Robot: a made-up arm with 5 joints. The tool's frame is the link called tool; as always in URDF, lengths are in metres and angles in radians. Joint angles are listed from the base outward. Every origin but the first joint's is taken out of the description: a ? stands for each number. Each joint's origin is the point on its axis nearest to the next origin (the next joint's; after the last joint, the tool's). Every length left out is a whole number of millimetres.
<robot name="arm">
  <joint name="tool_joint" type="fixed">
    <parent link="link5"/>
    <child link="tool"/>
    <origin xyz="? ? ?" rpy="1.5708 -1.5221 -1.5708"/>
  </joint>
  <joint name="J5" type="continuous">
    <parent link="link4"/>
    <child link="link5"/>
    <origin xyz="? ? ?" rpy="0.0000 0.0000 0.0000"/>
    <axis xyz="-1 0 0"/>
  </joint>
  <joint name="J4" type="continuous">
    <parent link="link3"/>
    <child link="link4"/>
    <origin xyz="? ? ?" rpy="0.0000 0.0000 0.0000"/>
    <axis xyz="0 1 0"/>
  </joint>
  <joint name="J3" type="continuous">
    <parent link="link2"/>
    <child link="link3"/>
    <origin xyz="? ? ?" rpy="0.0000 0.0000 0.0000"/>
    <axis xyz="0 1 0"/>
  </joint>
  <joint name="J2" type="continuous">
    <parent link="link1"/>
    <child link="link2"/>
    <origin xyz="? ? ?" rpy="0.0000 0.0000 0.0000"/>
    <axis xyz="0 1 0"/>
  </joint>
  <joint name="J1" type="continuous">
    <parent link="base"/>
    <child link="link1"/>
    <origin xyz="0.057 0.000 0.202" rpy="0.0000 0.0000 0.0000"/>
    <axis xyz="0 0 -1"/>
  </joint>
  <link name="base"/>
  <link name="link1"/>
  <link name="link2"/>
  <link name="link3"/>
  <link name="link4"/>
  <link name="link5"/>
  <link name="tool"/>
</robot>
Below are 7 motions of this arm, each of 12 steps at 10 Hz.
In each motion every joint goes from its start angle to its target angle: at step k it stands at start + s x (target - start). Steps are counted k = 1, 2, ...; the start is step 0. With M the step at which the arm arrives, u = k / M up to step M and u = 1 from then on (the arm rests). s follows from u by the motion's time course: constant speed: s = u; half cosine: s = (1 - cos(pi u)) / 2; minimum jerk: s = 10 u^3 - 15 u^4 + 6 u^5.
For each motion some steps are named. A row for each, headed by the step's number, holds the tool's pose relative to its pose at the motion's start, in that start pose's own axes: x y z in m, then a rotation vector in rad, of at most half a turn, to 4 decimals.
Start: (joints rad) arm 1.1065 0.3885 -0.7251 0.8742 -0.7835
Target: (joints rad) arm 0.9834 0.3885 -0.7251 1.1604 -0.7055
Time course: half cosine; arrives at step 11
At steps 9, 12:
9: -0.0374 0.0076 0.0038 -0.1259 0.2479 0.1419
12: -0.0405 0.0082 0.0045 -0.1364 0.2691 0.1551

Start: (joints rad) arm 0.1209 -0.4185 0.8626 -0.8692 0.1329
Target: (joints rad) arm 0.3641 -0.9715 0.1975 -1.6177 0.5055
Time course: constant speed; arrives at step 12
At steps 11, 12:
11: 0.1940 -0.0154 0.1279 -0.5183 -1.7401 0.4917
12: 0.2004 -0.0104 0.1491 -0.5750 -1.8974 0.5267

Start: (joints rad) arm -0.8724 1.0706 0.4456 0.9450 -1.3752
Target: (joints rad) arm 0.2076 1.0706 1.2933 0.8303 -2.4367
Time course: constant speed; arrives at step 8
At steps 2, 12:
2: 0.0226 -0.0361 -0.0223 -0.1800 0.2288 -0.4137
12: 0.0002 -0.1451 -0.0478 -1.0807 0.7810 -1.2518

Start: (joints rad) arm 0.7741 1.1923 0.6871 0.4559 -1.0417
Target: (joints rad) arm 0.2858 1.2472 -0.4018 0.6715 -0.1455
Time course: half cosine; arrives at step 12
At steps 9, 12:
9: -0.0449 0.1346 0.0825 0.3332 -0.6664 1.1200
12: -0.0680 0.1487 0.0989 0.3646 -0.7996 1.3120

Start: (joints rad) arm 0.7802 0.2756 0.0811 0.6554 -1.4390
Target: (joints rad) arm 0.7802 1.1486 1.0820 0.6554 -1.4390
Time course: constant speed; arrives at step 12
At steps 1, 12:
1: -0.0018 -0.0219 -0.0197 -0.1556 0.0130 0.0000
12: -0.0210 -0.2517 0.0169 -1.8674 0.1555 0.0000

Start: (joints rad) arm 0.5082 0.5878 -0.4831 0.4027 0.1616
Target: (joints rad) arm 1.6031 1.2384 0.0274 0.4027 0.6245
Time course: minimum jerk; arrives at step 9
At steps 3, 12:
3: -0.0657 -0.0680 -0.0176 -0.1447 0.2692 -0.0392
12: -0.3342 -0.1573 0.0936 -0.1488 1.1203 -0.6110

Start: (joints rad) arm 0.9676 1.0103 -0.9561 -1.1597 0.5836
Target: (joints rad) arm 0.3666 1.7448 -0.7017 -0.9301 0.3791
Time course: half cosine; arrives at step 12
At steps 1, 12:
1: -0.0014 0.0048 0.0032 0.0146 0.0155 -0.0126
12: 0.0400 0.1814 0.2827 1.0116 0.8412 -0.4784

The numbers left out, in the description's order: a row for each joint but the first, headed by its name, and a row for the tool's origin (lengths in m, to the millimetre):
tool: 0.000 0.000 0.000
J5: 0.072 0.000 0.000
J4: 0.122 0.000 0.005
J3: 0.035 0.000 0.142
J2: 0.040 -0.003 0.000

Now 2 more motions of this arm.
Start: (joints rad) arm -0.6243 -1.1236 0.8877 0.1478 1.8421
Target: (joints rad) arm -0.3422 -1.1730 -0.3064 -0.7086 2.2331
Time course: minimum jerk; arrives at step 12
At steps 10, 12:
10: -0.0075 -0.1588 0.2032 -1.8094 0.9515 0.5268
12: -0.0034 -0.1577 0.2127 -1.8741 0.9916 0.5441

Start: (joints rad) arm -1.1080 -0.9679 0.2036 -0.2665 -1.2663
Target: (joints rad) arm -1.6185 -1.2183 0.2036 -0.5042 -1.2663
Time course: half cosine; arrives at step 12
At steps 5, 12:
5: 0.0006 0.0284 0.0123 0.1953 0.0340 -0.1706
12: 0.0249 0.0632 0.0394 0.4999 0.0247 -0.4931

